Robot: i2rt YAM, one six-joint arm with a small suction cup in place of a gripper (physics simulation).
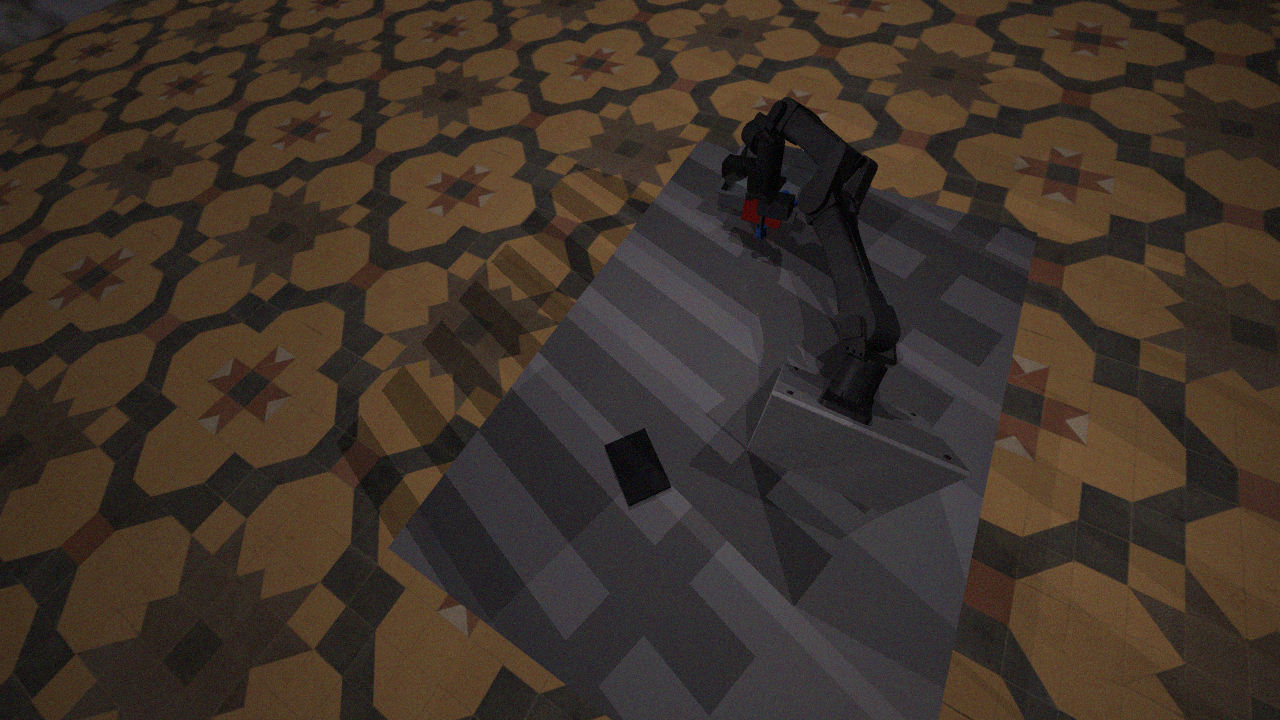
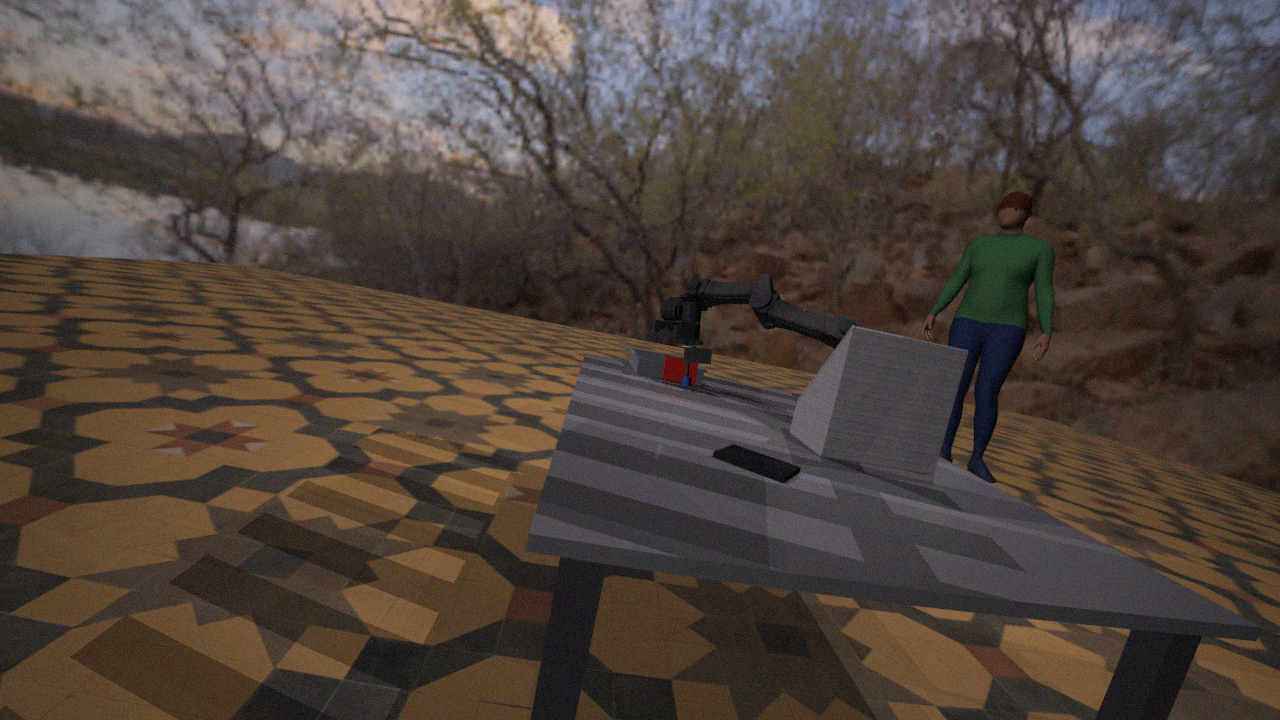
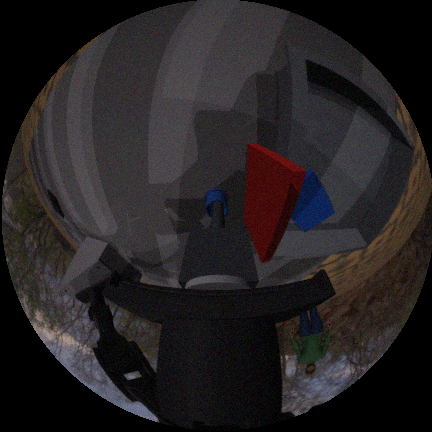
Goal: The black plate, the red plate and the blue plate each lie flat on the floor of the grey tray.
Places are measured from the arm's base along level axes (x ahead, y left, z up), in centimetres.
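Pixels of known places: hand at its tool point: (image 1: 760, 236) (image 2: 685, 387) (image 3: 217, 194); arm's base at its link origin: (image 1: 846, 401) (image 2: 871, 374) (image 3: 94, 290).
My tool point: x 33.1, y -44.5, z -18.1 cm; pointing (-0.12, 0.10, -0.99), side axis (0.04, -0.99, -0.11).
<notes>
Ahead of a thing's pixels: the offset from my tool point to its top centre. Level surfaces: height alone.
The red plate @[dx +2.1, dy -4.7, dz +7.8 cm] (image 1: 750, 212) (image 2: 677, 369) (image 3: 268, 197) stands tilted on edge inside the grey tray @[dx +6.1, dy -17.6, dz +5.5 cm] (image 2: 646, 362) (image 3: 318, 238) at the far end of the table. The blue plate @[dx +1.0, dy -12.4, dz +1.8 cm] (image 3: 316, 201) lies just behind it, partly hidden. The black plate @[dx -5.8, dy +68.2, dz +1.5 cm] (image 1: 637, 466) (image 2: 756, 463) lies flat on the table top, far from the tray, near the arm's base. My suction cup (image 1: 760, 230) (image 2: 685, 382) (image 3: 216, 200) hangs low beside the red plate, apart from it, and holds nothing.
The arm stands on a grey block (image 1: 850, 456) (image 2: 877, 403) on the striped grey table @[dz +0.5 cm] (image 1: 626, 573) (image 2: 716, 527). A person in a green top (image 2: 993, 286) stands on the tiled floor behind the table.
</notes>
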